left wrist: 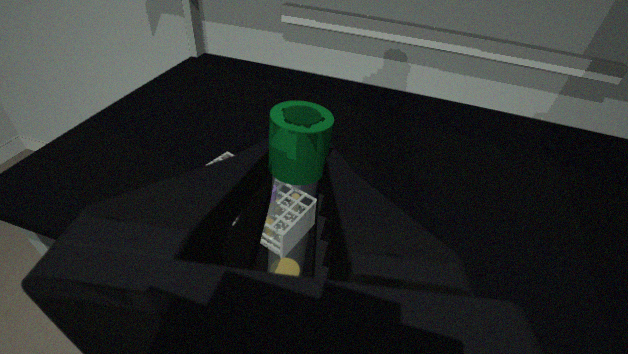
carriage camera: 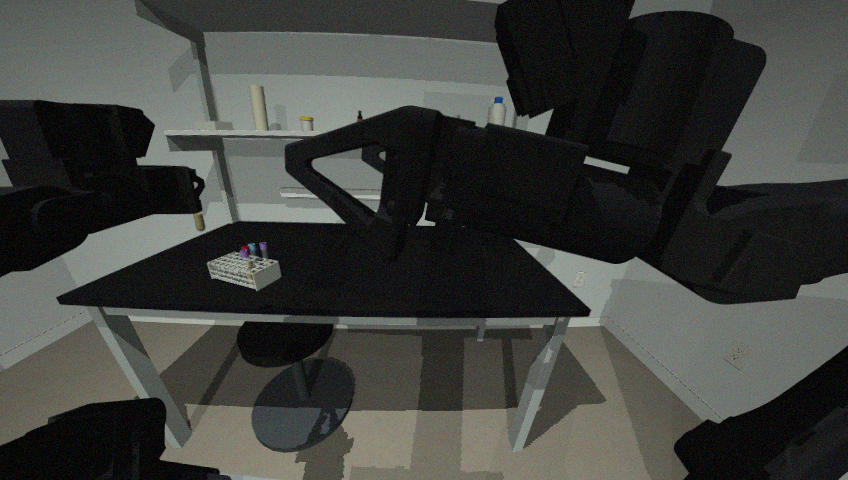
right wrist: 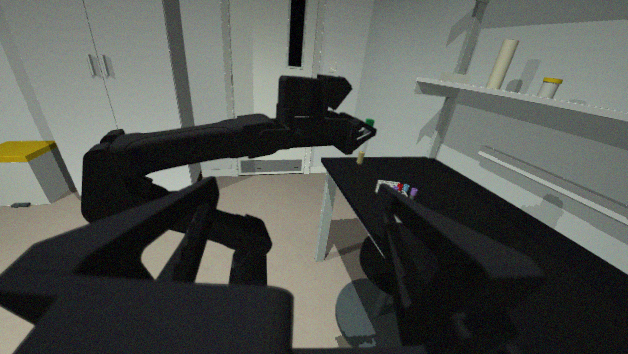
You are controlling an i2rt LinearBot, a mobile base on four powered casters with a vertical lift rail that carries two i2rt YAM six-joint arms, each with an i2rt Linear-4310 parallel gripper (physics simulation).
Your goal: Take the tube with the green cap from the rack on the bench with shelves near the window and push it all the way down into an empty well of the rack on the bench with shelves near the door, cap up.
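Places are measured from the left arm's base along level axes (x ahead, y down, z left), in metres.
Pixels of known places: left gripper, between the fingertips: (left wrist: 300,153) (carriage camera: 197,183) (right wrist: 373,130); right gripper, between the fingertips: (carriage camera: 333,154) (right wrist: 298,188); left arm's base, origin of its link: (right wrist: 248,272).
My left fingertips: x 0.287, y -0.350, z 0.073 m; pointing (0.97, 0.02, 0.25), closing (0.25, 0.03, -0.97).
For each thing: its top centre in the pictures, then the offset to it from my left fingertips. "pt": a spot on its surface instead. Level surfaces: height alone.
- green-capped tube, centre of its top: (left wrist: 294,115) (right wrist: 369,119) dx -0.017, dy -0.026, dz -0.003 m
- black bench, height of its surface: dy +0.335 m
- tall cream cylinder, a spot on its surface: (right wrist: 503,65) (carriage camera: 261,109) pt dx +0.649, dy -0.210, dz +0.286 m
- yellow-lidded jar, a spot on its surface: (right wrist: 550,88) (carriage camera: 308,125) pt dx +0.647, dy -0.151, dz +0.088 m
- blue-capped bottle, a spot on its surface: (carriage camera: 497,111) pt dx +0.713, dy -0.240, dz -0.696 m
- round stool, centre of its top: (carriage camera: 287,322) (right wrist: 400,257) dx +0.353, dy +0.614, dz +0.137 m
The green-capped tube (left wrist: 301,150) (right wrist: 369,122) is upright, cap up, in my left gripper (carriage camera: 198,191) (right wrist: 373,130), which is shut on it. Its tan lower end (carriage camera: 199,221) hangs below the fingers, in the air near the bench's back left corner in the carriage view. A white rack (carriage camera: 268,275) (left wrist: 301,231) stands on the left part of the black bench (carriage camera: 357,291) (left wrist: 450,175) (right wrist: 500,215). It holds several tubes with red, blue and purple caps; some wells look empty. The held tube and left fingers partly hide it in the left wrist view. My right gripper (carriage camera: 330,152) (right wrist: 298,188) is open and empty.
A shelf (carriage camera: 184,133) (right wrist: 450,84) behind the bench holds a tall cream cylinder (carriage camera: 258,108) (right wrist: 503,65), a yellow-lidded jar (carriage camera: 306,124) (right wrist: 550,88) and a blue-capped bottle (carriage camera: 497,111). A round stool (carriage camera: 285,344) stands under the front edge. My right arm hides much of the bench's right side in the carriage view.
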